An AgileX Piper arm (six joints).
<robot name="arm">
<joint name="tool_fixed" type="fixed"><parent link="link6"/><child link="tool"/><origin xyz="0 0 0" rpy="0 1.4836 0"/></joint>
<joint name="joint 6" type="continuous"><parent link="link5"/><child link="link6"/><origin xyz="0.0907 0 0.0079"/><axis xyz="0.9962 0 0.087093"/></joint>
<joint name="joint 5" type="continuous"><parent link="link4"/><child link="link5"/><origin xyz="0 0 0"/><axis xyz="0 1 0"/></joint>
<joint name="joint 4" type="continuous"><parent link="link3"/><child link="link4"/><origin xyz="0.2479 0 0.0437"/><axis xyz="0.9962 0 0.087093"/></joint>
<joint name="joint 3" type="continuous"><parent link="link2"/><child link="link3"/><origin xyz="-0.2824 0 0.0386"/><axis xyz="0 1 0"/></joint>
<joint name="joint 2" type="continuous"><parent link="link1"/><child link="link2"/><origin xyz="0 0 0"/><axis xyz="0 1 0"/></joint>
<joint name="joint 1" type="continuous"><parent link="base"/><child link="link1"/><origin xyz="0 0 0.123"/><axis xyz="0 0 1"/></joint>
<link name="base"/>
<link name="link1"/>
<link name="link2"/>
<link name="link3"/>
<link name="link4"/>
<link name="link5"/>
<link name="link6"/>
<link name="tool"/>
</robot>
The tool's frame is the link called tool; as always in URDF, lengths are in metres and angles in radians. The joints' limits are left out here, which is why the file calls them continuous.
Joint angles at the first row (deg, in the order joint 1, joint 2, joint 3, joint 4, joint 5, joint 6):
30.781, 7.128, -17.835, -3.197, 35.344, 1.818
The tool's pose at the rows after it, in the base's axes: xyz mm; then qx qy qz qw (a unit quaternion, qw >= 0):
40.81, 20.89, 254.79, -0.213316, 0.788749, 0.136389, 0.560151
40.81, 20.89, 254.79, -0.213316, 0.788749, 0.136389, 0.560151
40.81, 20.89, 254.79, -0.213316, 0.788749, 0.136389, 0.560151
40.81, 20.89, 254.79, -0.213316, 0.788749, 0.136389, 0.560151
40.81, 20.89, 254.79, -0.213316, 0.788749, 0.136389, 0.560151
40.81, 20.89, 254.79, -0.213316, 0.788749, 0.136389, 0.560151
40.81, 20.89, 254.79, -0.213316, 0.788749, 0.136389, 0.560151
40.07, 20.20, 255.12, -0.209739, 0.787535, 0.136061, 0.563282
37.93, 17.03, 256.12, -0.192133, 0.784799, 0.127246, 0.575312
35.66, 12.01, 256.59, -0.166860, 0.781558, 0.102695, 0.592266
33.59, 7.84, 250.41, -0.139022, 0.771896, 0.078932, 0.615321
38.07, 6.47, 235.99, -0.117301, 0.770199, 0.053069, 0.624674
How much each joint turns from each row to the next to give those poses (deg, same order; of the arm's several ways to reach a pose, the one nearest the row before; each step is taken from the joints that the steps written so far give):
-0.003, 0.000, 0.000, 0.003, 0.000, -0.004
0.000, 0.000, 0.000, 0.000, 0.000, 0.000
0.000, 0.000, 0.000, 0.000, 0.000, 0.000
0.000, 0.000, 0.000, 0.000, 0.000, 0.000
0.000, 0.000, 0.000, 0.000, 0.000, 0.000
0.000, 0.000, 0.000, 0.000, 0.000, 0.000
0.000, 0.000, 0.000, 0.000, 0.000, 0.000
-0.391, -0.420, -0.001, 0.100, 0.001, -0.001
-2.274, -1.419, 0.001, -0.006, 0.043, 0.006
-3.760, -1.810, 0.149, -0.991, 0.000, -0.012
-4.052, -2.945, 1.950, -0.801, -1.764, 0.010
-3.828, -1.143, 3.702, -0.869, -3.491, -0.001

